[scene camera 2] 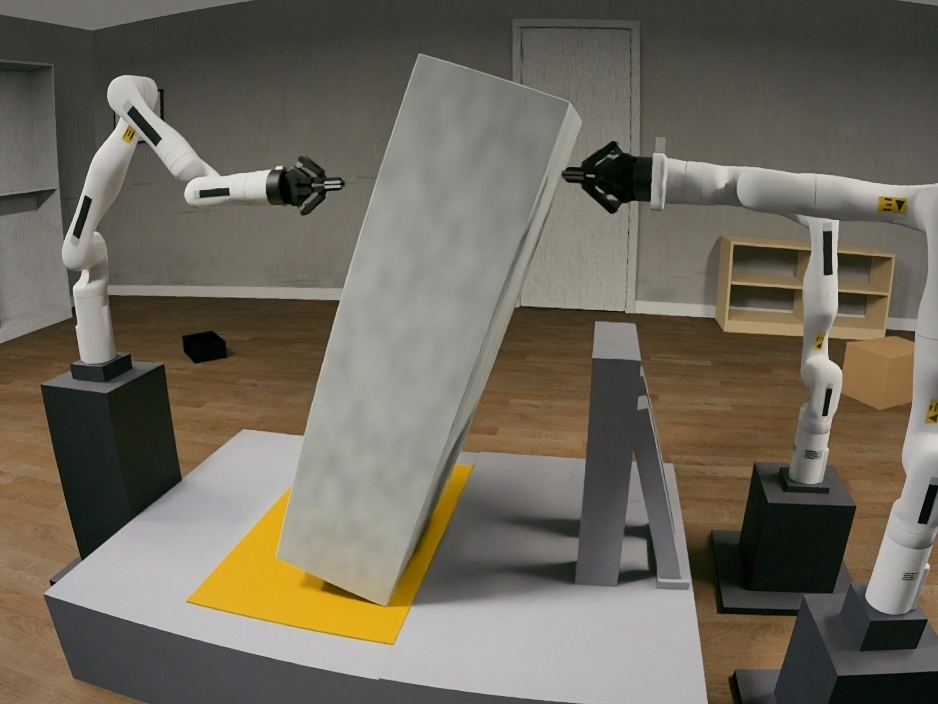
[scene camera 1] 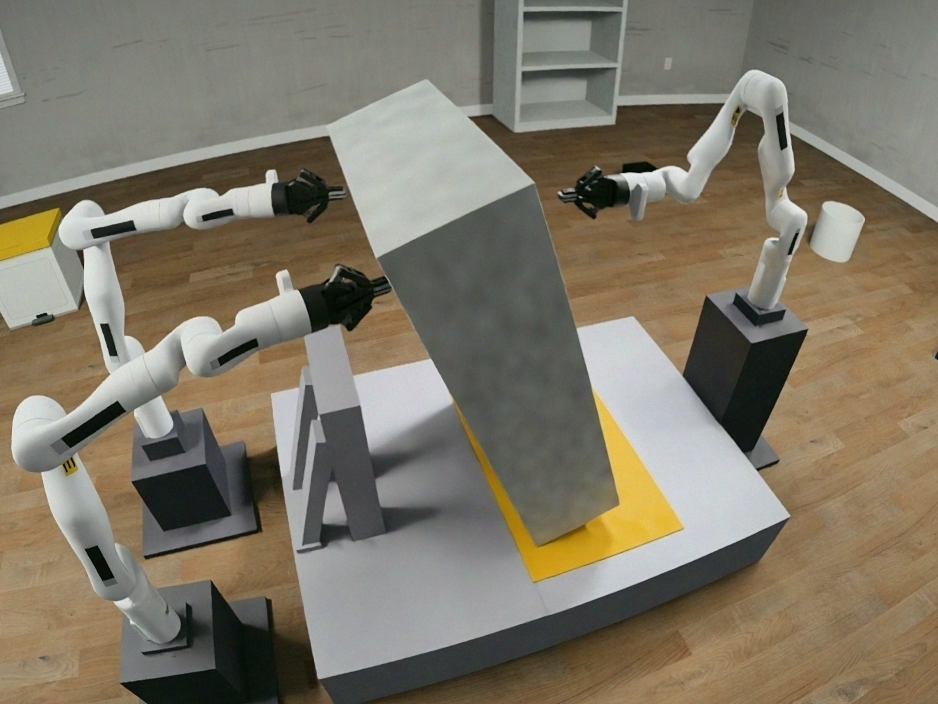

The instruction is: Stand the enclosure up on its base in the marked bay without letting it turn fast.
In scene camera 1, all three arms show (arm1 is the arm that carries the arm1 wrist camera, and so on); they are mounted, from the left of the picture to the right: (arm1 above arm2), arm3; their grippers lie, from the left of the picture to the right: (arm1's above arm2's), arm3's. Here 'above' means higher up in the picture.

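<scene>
The tall grey enclosure (scene camera 1: 492, 356) (scene camera 2: 424, 325) is tilted, its top leaning toward the paired arms, its low end over the yellow marked bay (scene camera 1: 644, 500) (scene camera 2: 242, 583). In scene camera 1, arm1's gripper (scene camera 1: 337, 193) is shut, its tips at the enclosure's left side near the top. Arm2's gripper (scene camera 1: 381, 285) is shut, its tips at the same side, nearer the camera. Arm3's gripper (scene camera 1: 566, 195) is shut and apart from the enclosure, to its right. In scene camera 2, the left gripper (scene camera 2: 333, 183) stands clear of the enclosure; a right-hand gripper (scene camera 2: 573, 175) is at its leaning side.
A grey support stand (scene camera 1: 356, 462) (scene camera 2: 606, 469) stands left of the enclosure in scene camera 1, on the low platform (scene camera 1: 424, 606) (scene camera 2: 568, 644). Dark pedestals (scene camera 1: 181, 477) (scene camera 1: 738, 371) (scene camera 2: 113, 454) carry arms around the platform. A grey shelf (scene camera 1: 509, 75) stands at the back.
</scene>
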